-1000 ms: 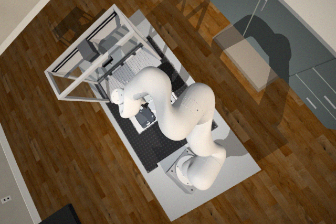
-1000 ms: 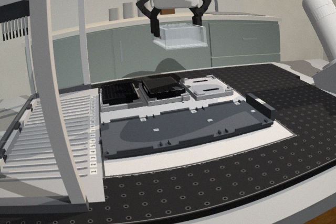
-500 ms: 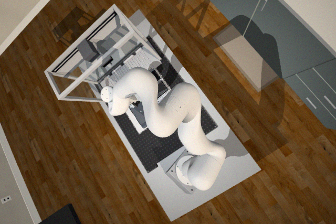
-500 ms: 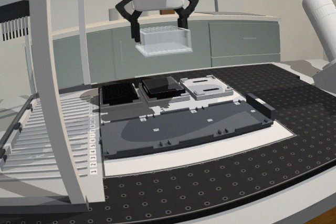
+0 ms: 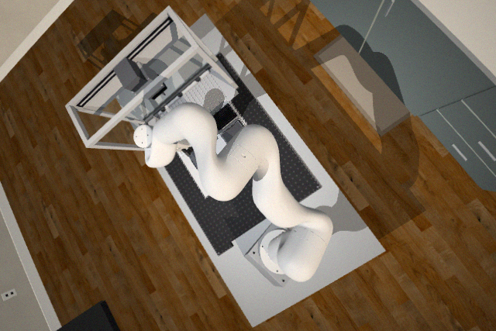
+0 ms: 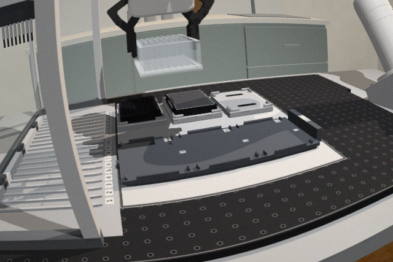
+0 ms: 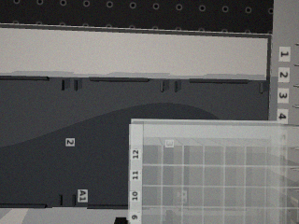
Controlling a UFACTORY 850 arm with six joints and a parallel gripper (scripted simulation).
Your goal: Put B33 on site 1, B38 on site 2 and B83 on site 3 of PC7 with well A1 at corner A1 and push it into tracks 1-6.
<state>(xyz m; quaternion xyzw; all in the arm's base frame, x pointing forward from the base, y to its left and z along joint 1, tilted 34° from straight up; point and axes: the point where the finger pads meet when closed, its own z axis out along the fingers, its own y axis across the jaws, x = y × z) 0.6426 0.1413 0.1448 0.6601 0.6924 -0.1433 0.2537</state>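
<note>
Right now the dark plate carrier PC7 is 70 mm behind my hand, 40 mm to the left of it and 160 mm below it. Also, from my hand: perforated dark deck: 90 mm behind, 50 mm to the right, 170 mm below; then black welled plate: 40 mm ahead, 190 mm to the right, 150 mm below; then clear deep-well block B83: 10 mm below.
</note>
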